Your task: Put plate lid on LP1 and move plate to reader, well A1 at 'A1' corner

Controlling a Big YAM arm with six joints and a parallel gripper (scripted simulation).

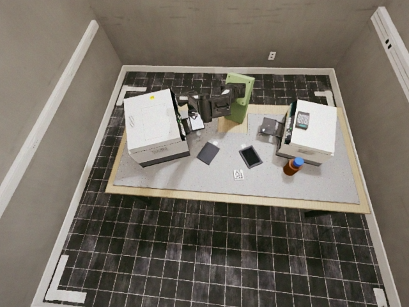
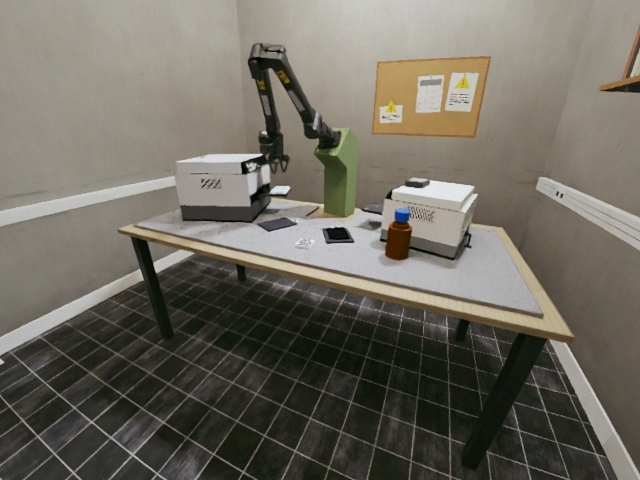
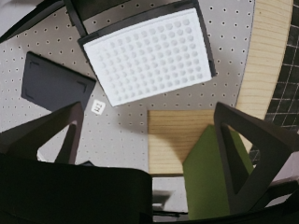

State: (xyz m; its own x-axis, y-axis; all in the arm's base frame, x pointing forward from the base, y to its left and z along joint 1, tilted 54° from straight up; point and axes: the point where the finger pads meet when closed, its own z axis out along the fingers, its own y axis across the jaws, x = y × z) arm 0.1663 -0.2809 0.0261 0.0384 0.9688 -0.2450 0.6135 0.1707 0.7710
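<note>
My gripper is now 100 mm above the white well plate. From my hand the other things lie so: brown capped bottle (330 mm ahead, 690 mm to the left, 120 mm below); then dark flat lid (230 mm ahead, 420 mm to the left, 220 mm below).
</note>
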